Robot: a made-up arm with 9 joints. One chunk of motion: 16 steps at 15 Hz.
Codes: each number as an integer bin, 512 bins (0 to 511) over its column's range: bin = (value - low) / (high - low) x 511, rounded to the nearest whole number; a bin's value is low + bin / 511 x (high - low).
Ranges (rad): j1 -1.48..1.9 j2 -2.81..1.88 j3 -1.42..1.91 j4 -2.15..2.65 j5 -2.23..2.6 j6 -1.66..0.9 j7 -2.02..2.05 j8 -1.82..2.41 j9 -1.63..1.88
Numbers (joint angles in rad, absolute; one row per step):
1: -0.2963 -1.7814 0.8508 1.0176 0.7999 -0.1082 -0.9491 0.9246 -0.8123
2: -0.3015 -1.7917 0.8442 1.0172 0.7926 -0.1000 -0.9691 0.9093 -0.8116
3: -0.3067 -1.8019 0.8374 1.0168 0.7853 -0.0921 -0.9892 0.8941 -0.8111
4: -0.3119 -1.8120 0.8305 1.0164 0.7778 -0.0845 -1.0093 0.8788 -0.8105
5: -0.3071 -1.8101 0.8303 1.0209 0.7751 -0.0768 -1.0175 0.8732 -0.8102
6: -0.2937 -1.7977 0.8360 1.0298 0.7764 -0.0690 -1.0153 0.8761 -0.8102
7: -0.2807 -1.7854 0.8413 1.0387 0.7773 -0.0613 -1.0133 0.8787 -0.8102
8: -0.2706 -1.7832 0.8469 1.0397 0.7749 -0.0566 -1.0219 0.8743 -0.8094
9: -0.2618 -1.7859 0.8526 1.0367 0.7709 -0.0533 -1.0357 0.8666 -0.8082
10: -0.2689 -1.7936 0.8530 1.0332 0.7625 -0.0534 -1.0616 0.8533 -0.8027
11: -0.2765 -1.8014 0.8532 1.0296 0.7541 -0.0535 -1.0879 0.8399 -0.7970
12: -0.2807 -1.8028 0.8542 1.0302 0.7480 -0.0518 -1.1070 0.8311 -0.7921
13: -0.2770 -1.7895 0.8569 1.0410 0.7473 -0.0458 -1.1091 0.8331 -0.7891
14: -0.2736 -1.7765 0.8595 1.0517 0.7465 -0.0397 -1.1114 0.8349 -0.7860
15: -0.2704 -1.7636 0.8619 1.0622 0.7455 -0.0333 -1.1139 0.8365 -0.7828
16: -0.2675 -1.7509 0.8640 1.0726 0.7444 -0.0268 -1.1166 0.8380 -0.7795
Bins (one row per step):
1: 179 112 348 337 321 310 134 332 119
2: 178 111 347 337 320 311 132 330 119
3: 177 110 346 337 319 313 129 328 119
4: 177 109 345 337 318 314 127 326 119
5: 177 109 345 338 318 316 126 325 119
6: 179 110 346 339 318 318 126 326 119
7: 181 112 347 339 318 319 126 326 119
8: 183 112 348 340 318 320 125 325 119
9: 184 112 349 339 317 321 124 325 120
10: 183 111 349 339 317 321 120 323 120
11: 182 110 349 338 316 321 117 321 121
12: 181 110 349 339 315 321 115 320 122
13: 182 111 349 340 315 322 114 321 122
14: 182 113 350 341 315 323 114 321 123
15: 183 114 350 342 315 325 114 321 123
16: 183 115 350 343 315 326 113 321 124

